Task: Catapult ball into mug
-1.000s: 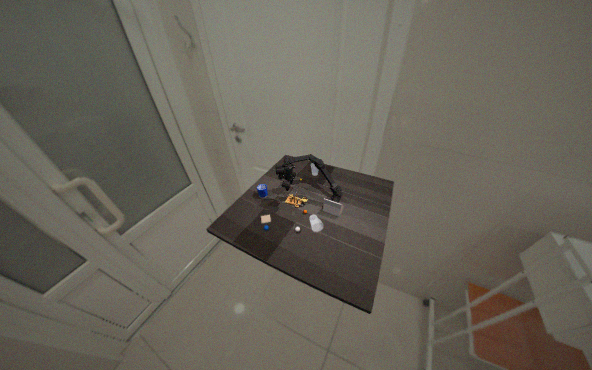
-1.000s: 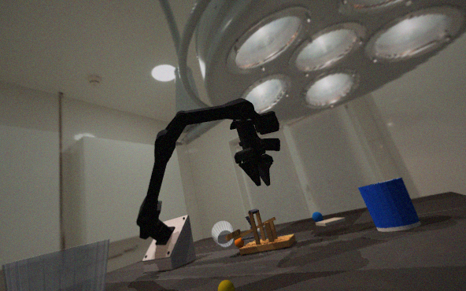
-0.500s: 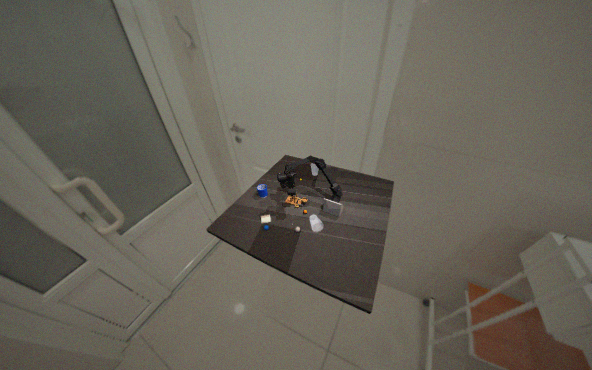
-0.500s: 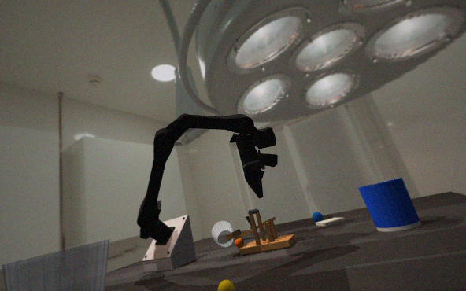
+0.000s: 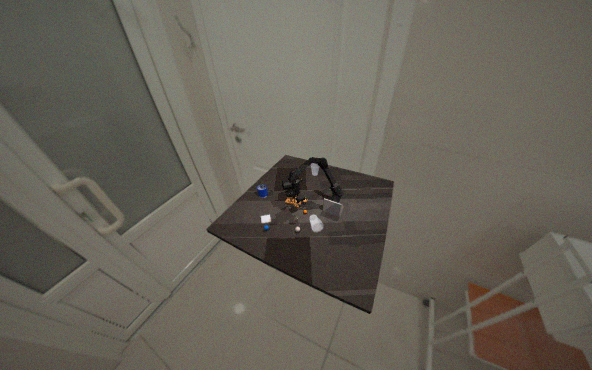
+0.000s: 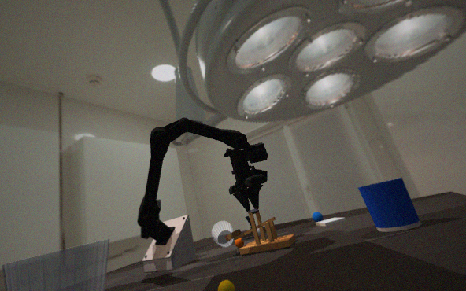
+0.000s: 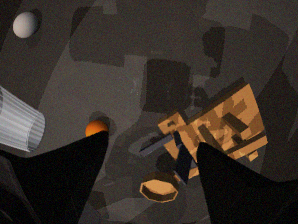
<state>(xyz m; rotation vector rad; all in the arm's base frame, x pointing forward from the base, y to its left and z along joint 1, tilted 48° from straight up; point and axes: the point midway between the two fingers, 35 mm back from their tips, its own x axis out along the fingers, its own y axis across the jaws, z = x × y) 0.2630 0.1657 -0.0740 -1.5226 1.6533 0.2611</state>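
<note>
My gripper tip is now 80 mm past the orange ball, 10 mm to the left of it and 90 mm above it. The rest, counted from my gripper tip: flat block 150 mm ahead, 230 mm to the left, 100 mm below; wooden catapult 30 mm ahead, 60 mm to the right, 50 mm below; white ball 130 mm behind, 180 mm to the left, 90 mm below.
</note>
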